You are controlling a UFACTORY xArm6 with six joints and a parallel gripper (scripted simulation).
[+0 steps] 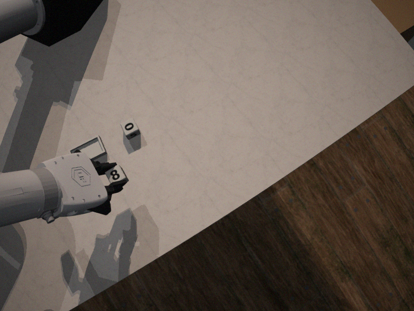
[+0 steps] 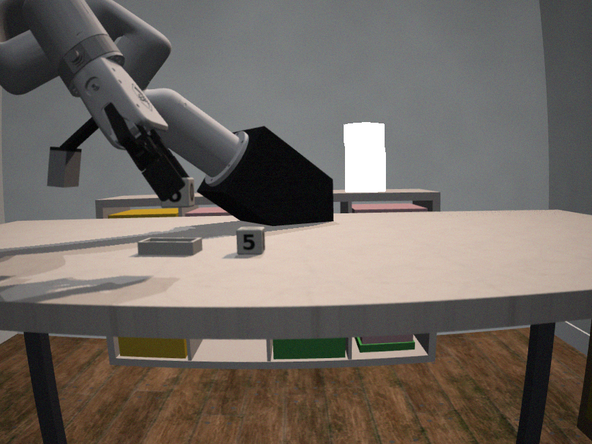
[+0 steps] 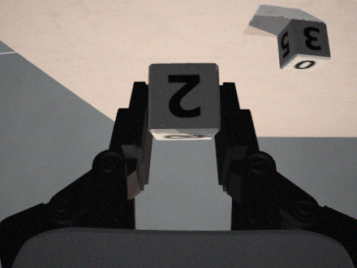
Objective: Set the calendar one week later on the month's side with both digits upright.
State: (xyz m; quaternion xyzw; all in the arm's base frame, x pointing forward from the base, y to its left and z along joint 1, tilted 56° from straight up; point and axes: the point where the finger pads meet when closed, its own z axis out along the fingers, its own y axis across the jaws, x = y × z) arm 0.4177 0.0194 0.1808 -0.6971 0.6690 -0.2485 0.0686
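Right now my hand is 11 cm past the grey tray and 9 cm above it. Also, from my hand: white cube (2 cm below, 1 cm to the left).
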